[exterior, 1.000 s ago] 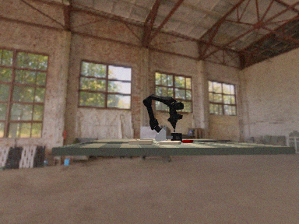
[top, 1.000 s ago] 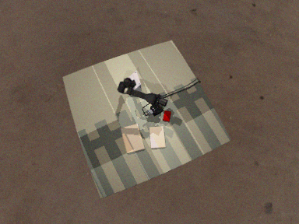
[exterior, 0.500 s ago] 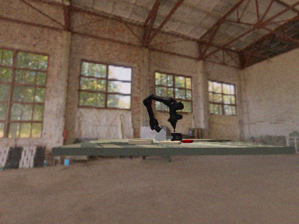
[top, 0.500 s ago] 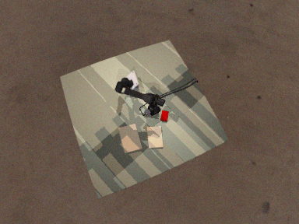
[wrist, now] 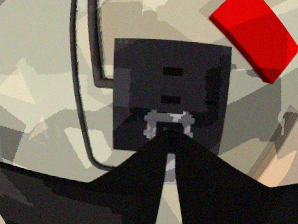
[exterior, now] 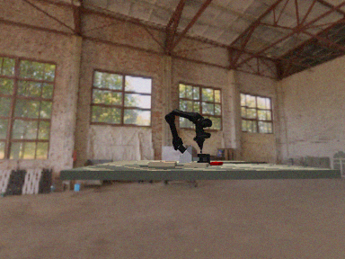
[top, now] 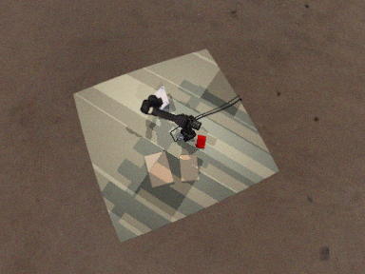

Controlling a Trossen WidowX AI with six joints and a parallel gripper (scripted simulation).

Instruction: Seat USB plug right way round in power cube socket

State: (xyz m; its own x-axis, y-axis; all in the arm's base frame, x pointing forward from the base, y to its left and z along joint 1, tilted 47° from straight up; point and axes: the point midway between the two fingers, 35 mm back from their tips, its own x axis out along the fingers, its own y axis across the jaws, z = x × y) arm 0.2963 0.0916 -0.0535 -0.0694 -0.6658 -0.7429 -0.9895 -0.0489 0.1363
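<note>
Right now my gripper tip is 2 cm above the grey USB plug. The rest, counted from my gripper tip: red block (10 cm below, 9 cm to the left, 8 cm ahead).
</note>
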